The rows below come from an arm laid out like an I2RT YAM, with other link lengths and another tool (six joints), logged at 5 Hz.
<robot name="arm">
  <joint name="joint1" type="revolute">
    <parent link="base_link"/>
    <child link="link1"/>
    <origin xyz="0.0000 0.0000 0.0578"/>
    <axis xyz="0 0 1"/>
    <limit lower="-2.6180" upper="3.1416"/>
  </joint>
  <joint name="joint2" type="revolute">
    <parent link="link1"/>
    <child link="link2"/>
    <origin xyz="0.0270 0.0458 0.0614" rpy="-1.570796 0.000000 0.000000"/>
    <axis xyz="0 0 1"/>
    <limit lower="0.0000" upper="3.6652"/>
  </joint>
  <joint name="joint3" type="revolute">
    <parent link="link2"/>
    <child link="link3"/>
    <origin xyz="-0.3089 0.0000 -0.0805" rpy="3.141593 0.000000 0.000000"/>
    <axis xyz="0 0 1"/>
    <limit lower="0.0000" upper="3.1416"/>
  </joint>
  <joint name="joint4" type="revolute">
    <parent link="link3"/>
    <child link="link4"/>
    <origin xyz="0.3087 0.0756 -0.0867"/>
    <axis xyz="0 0 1"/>
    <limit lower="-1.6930" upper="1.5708"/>
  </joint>
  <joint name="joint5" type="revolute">
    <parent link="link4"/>
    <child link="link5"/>
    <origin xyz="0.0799 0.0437 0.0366" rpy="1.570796 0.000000 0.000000"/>
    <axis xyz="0 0 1"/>
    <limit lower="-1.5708" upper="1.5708"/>
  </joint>
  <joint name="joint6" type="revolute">
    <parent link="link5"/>
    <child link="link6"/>
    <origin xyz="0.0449 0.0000 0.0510" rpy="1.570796 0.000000 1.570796"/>
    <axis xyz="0 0 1"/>
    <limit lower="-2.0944" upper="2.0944"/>
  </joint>
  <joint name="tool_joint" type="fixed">
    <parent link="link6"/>
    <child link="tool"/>
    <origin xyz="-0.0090 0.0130 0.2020" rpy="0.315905 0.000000 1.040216"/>
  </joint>
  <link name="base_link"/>
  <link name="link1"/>
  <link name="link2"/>
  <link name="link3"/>
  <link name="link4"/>
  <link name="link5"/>
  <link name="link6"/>
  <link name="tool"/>
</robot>
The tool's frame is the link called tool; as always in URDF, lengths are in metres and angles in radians.
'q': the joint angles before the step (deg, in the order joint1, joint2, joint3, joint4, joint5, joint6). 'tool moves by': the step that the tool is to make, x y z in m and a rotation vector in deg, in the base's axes. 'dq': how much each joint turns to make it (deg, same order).
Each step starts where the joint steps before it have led.
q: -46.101, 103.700, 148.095, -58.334, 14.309, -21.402
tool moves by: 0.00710, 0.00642, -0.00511, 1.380, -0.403, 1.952
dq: 0.018, -0.008, 0.014, -0.908, -2.183, 0.748
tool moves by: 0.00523, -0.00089, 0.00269, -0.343, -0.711, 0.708
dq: -0.011, 0.231, -0.016, 0.970, -0.765, 0.088
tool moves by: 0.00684, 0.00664, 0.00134, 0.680, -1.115, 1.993
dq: -0.034, -0.145, 0.092, -0.089, -2.276, 0.758
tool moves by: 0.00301, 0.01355, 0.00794, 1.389, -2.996, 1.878
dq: -0.014, -1.080, -0.097, -0.263, -2.573, 2.614
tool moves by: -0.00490, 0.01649, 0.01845, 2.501, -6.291, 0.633
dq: -0.370, -2.034, -0.234, 0.182, -2.313, 5.947
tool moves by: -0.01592, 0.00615, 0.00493, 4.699, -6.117, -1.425
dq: -1.836, -3.078, -3.064, 0.239, -1.886, 7.472
